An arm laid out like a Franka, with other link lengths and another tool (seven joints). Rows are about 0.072 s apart.
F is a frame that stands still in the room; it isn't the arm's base.
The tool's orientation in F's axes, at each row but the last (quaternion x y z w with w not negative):
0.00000 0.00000 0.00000 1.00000
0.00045 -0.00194 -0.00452 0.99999
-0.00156 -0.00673 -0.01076 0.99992
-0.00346 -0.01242 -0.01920 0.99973
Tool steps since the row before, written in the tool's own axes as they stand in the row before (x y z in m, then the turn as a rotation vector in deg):
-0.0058 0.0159 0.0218 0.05 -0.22 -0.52
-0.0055 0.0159 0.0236 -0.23 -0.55 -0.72
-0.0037 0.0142 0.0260 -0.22 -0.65 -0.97
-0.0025 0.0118 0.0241 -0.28 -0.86 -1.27
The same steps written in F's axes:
-0.0058 0.0159 0.0218 0.05 -0.22 -0.52
-0.0054 0.0159 0.0236 -0.23 -0.55 -0.72
-0.0037 0.0144 0.0259 -0.22 -0.65 -0.97
-0.0026 0.0121 0.0240 -0.28 -0.86 -1.27

